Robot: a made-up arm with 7 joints.
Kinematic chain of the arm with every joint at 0, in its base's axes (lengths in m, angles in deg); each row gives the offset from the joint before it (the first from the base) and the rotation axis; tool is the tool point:
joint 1: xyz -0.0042 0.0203 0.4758 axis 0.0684 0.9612 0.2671
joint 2: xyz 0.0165 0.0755 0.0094 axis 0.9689 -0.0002 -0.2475
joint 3: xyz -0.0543 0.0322 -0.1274 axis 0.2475 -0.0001 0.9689
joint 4: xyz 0.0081 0.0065 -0.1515 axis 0.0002 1 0
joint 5: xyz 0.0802 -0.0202 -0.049 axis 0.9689 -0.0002 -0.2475
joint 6: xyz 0.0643 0.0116 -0.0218 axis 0.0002 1 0
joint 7: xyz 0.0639 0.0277 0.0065 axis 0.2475 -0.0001 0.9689
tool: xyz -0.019 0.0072 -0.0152
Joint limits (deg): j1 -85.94..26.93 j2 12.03..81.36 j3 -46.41..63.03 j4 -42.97..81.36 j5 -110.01..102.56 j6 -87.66..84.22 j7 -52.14..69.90
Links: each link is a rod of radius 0.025 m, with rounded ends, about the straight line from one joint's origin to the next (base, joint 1, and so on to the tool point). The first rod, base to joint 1, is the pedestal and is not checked.
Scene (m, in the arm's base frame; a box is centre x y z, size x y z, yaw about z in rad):
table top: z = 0
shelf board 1: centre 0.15 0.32 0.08 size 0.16 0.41 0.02 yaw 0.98
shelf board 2: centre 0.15 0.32 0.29 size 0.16 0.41 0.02 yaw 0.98
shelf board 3: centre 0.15 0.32 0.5 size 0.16 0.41 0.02 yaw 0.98
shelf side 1: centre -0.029 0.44 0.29 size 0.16 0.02 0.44 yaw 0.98
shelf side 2: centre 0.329 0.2 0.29 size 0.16 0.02 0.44 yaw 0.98
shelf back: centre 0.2 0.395 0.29 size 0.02 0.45 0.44 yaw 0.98
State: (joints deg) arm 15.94 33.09 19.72 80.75 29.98 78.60 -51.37
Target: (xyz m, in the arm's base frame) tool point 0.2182 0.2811 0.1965
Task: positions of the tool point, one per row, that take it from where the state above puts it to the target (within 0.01 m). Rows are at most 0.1 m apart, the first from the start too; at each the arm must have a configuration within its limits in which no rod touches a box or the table.
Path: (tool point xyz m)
1: -0.1659 0.3964 0.1680
2: -0.1292 0.3503 0.1272
3: -0.0901 0.2902 0.1006
4: -0.0146 0.2605 0.1011
5: 0.0482 0.2192 0.1195
6: 0.0928 0.1731 0.1529
7: 0.1166 0.1296 0.1965
8: 0.1756 0.2036 0.1856
9: 0.2182 0.2811 0.1965

